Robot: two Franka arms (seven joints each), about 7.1 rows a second.
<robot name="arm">
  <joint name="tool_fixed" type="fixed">
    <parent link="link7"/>
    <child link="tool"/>
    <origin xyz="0 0 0.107"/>
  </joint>
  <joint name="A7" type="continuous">
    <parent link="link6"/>
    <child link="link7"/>
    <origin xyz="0.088 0 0" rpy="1.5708 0 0"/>
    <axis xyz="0 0 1"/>
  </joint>
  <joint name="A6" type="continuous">
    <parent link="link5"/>
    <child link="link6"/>
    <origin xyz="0 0 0" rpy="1.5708 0 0"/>
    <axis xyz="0 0 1"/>
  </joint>
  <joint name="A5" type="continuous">
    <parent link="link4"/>
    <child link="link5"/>
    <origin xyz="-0.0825 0.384 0" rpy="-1.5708 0 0"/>
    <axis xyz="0 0 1"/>
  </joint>
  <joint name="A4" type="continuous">
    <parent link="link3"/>
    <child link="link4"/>
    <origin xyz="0.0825 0 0" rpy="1.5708 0 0"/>
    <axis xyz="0 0 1"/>
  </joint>
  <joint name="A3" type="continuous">
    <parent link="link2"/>
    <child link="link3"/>
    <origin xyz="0 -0.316 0" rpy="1.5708 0 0"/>
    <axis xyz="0 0 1"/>
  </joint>
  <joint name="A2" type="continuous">
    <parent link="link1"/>
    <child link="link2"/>
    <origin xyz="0 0 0" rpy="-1.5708 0 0"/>
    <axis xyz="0 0 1"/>
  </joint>
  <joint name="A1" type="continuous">
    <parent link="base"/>
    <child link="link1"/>
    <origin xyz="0 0 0.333"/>
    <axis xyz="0 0 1"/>
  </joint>
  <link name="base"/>
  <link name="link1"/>
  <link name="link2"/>
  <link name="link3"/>
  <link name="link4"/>
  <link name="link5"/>
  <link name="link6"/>
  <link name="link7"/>
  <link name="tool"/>
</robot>
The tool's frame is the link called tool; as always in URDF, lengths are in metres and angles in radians. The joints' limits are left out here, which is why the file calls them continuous.
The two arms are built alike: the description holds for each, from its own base.
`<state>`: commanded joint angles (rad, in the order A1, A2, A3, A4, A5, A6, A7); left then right.
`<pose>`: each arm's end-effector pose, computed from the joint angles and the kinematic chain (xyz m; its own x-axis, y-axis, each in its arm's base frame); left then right.
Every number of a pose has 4 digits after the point.
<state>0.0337 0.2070 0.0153 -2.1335 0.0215 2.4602 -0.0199 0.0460 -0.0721 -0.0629 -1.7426 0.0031 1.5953 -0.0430</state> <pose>0.5783 0.0282 0.3216 0.9915 0.0511 0.1196 0.0534 -0.9984 -0.0162 0.5295 -0.0097 0.5846 0.9968 0.0266 -0.0749 0.0258 -0.9996 -0.0108</pose>
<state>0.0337 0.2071 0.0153 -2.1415 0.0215 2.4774 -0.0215 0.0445 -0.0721 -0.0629 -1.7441 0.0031 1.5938 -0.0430</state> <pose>0.5775 0.0281 0.3198 0.9903 0.0524 0.1287 0.0549 -0.9984 -0.0157 0.5292 -0.0105 0.5838 0.9966 0.0251 -0.0779 0.0243 -0.9996 -0.0110</pose>
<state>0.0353 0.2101 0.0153 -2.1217 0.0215 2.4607 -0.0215 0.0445 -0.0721 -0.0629 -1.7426 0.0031 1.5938 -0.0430</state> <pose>0.5818 0.0293 0.3250 0.9902 0.0542 0.1288 0.0567 -0.9983 -0.0160 0.5293 -0.0105 0.5845 0.9968 0.0251 -0.0764 0.0243 -0.9996 -0.0109</pose>
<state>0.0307 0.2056 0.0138 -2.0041 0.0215 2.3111 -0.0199 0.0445 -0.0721 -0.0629 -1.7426 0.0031 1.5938 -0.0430</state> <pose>0.6005 0.0269 0.3652 0.9936 0.0491 0.1015 0.0512 -0.9985 -0.0181 0.5293 -0.0105 0.5845 0.9968 0.0251 -0.0764 0.0243 -0.9996 -0.0109</pose>
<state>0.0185 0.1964 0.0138 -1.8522 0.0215 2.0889 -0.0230 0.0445 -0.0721 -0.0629 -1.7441 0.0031 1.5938 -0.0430</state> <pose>0.6134 0.0205 0.4202 0.9982 0.0442 0.0407 0.0451 -0.9988 -0.0209 0.5292 -0.0105 0.5838 0.9966 0.0251 -0.0779 0.0243 -0.9996 -0.0110</pose>
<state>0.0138 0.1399 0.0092 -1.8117 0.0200 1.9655 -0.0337 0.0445 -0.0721 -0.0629 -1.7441 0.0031 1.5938 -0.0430</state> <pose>0.6022 0.0149 0.4625 0.9987 0.0489 0.0145 0.0491 -0.9986 -0.0194 0.5292 -0.0105 0.5838 0.9966 0.0251 -0.0779 0.0243 -0.9996 -0.0110</pose>
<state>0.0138 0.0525 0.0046 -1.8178 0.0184 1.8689 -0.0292 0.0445 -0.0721 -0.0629 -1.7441 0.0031 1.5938 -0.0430</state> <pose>0.5779 0.0120 0.5027 0.9991 0.0422 -0.0009 0.0421 -0.9990 -0.0179 0.5292 -0.0105 0.5838 0.9966 0.0251 -0.0779 0.0243 -0.9996 -0.0110</pose>
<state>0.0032 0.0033 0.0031 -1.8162 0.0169 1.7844 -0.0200 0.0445 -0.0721 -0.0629 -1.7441 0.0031 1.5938 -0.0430</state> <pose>0.5602 0.0050 0.5242 0.9991 0.0227 -0.0348 0.0221 -0.9996 -0.0171 0.5292 -0.0105 0.5838 0.9966 0.0251 -0.0779 0.0243 -0.9996 -0.0110</pose>
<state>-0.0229 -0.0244 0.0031 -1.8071 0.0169 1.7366 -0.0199 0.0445 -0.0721 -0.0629 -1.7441 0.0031 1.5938 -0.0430</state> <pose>0.5504 -0.0093 0.5399 0.9989 -0.0027 -0.0458 -0.0035 -0.9998 -0.0174 0.5292 -0.0105 0.5838 0.9966 0.0251 -0.0779 0.0243 -0.9996 -0.0110</pose>
